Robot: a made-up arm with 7 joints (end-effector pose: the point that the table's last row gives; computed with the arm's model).
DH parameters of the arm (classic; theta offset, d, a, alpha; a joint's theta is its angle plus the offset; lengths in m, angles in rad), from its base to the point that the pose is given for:
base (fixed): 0 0.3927 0.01 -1.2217
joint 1: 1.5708 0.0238 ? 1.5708
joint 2: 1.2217 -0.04 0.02 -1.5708
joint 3: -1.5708 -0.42 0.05 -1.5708
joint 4: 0 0 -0.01 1.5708
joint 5: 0 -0.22 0.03 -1.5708
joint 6: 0 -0.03 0.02 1.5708
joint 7: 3.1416 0 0 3.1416
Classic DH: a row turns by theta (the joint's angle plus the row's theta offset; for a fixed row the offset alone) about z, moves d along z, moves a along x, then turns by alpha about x.
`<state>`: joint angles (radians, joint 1 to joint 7).
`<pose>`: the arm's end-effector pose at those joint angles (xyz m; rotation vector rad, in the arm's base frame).
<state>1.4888 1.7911 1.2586 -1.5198 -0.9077 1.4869 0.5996</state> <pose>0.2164 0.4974 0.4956 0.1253 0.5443 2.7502</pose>
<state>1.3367 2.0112 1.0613 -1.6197 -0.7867 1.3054 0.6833</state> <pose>0.3002 0.4150 0.4627 0.5120 0.7416 2.3140</pose>
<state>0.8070 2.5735 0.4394 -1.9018 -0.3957 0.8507 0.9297</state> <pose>0.3428 0.2077 0.4835 1.3954 0.9859 1.4137</pose>
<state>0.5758 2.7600 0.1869 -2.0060 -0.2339 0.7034 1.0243</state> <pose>0.3069 0.1668 0.5242 1.5939 1.1348 1.3183</pose>
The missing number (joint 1, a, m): 0.0222
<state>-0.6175 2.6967 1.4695 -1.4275 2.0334 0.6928 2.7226</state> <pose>-0.3413 -0.0024 0.7980 -0.0984 1.4490 -2.2634</pose>
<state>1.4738 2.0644 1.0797 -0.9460 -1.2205 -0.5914 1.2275</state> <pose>0.2522 0.5474 0.5047 1.8264 2.0763 1.2789</pose>
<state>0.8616 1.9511 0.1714 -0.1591 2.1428 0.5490 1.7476</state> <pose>0.0921 0.6170 0.6561 -1.8478 0.0477 -0.0496</pose>
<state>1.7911 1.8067 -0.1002 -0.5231 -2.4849 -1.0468 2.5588</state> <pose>-0.0843 0.6208 0.5771 -0.3046 -0.7176 -0.7721</pose>
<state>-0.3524 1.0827 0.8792 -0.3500 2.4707 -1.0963 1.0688</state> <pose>0.1337 0.6280 0.2205 -1.2307 -1.7937 -0.3424</pose>
